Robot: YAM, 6 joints.
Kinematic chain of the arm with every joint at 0, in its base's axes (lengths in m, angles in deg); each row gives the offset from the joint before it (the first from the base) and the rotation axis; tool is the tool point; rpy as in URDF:
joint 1: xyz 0 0 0.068 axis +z
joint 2: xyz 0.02 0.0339 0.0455 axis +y
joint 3: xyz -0.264 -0.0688 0 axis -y
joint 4: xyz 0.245 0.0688 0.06 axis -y
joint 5: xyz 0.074 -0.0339 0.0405 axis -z
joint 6: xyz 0.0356 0 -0.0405 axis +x
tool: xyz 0 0 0 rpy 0 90 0
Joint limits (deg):
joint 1: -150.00..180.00
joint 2: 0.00..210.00
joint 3: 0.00..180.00
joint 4: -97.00..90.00
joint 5: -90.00..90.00
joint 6: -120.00..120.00
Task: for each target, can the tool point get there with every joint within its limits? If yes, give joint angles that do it. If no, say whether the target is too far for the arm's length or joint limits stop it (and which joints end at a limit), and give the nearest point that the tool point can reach.
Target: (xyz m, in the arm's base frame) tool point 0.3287 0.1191 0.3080
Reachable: yes | joints 16.82 86.03 65.27 -0.69 -32.00 -34.85
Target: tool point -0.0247 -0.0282 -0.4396
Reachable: no: joint limits stop it (at a limit: joint 2) | nearest point -0.0570 -0.0650 -0.3420 | short by 0.109 m
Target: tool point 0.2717 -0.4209 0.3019
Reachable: yes | joints -60.56 123.05 111.15 -14.15 -56.80 35.10
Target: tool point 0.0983 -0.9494 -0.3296
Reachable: no: too far | nearest point 0.0603 -0.5824 -0.1546 | short by 0.408 m
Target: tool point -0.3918 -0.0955 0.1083
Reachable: no: joint limits stop it (at a limit: joint 1) | nearest point -0.3918 -0.0356 0.1083 | short by 0.060 m
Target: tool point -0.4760 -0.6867 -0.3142
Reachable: no: too far | nearest point -0.3271 -0.4720 -0.1772 | short by 0.295 m
